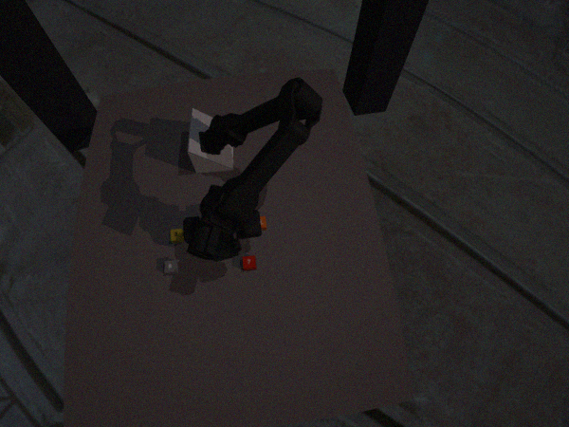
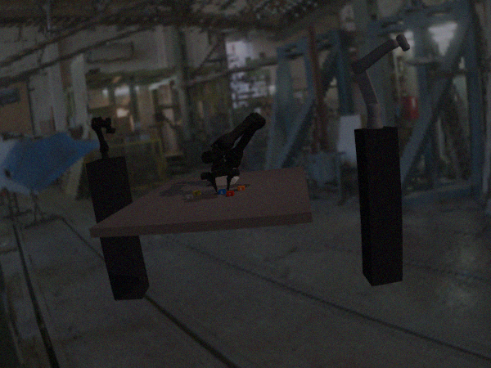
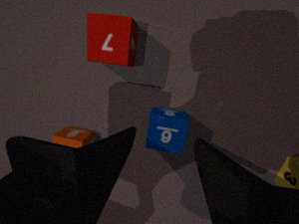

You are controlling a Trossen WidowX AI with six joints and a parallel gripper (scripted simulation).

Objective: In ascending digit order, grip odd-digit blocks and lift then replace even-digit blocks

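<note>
Right now the blue block is 1 cm ahead of my gripper tip. From my gripper tip the other things lie so: orange block (2 cm behind, 9 cm to the left); red block (8 cm ahead, 4 cm to the left); yellow block (4 cm behind, 13 cm to the right).
</note>
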